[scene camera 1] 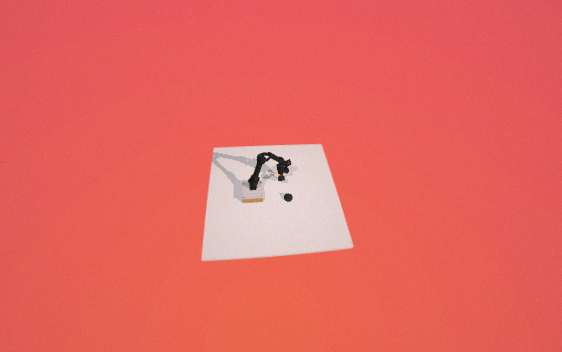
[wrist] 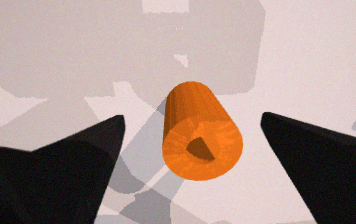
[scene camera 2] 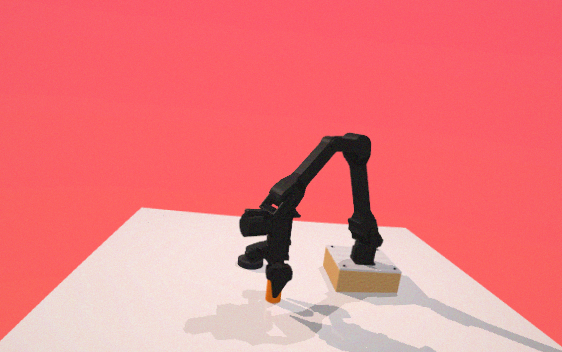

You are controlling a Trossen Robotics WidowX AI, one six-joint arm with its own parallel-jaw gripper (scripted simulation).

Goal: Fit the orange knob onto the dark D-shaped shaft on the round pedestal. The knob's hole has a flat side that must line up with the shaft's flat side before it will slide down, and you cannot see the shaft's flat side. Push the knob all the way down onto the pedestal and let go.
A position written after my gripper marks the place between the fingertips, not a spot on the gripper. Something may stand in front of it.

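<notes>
Scene camera 2 shows my gripper [scene camera 2: 273,289], open and holding nothing. The wrist view shows the gripper [wrist: 194,120] and an orange knob [wrist: 201,142].
</notes>
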